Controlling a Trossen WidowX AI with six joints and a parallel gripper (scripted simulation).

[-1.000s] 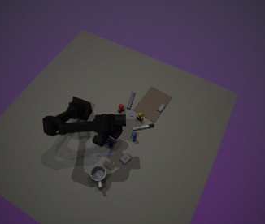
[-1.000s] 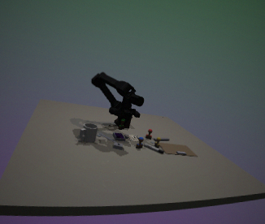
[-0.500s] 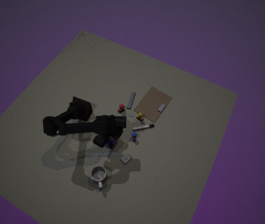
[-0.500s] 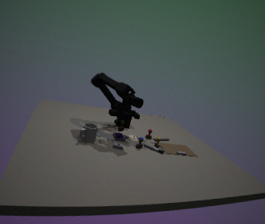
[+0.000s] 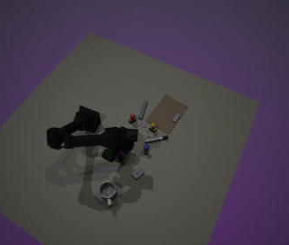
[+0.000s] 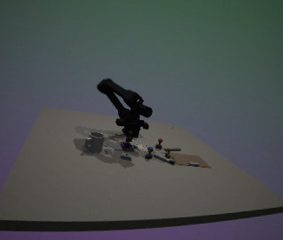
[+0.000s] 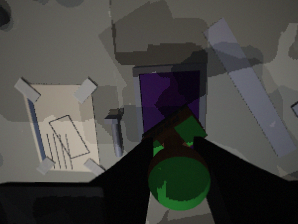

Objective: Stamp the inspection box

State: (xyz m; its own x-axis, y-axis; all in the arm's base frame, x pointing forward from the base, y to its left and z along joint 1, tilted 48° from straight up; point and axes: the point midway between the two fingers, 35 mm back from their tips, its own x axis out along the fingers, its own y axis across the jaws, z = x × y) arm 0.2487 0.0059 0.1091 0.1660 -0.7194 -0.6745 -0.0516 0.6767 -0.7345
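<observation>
Right now the purple ink pad is 6 cm below my gripper tip. From my gripper tip the other things lie so: card: 11 cm to the left, 7 cm below, 3 cm behind; grey block: 14 cm ahead, 5 cm below, 4 cm to the right; blue-knobbed stamp: 11 cm ahead, 10 cm to the left, 5 cm below.
</observation>
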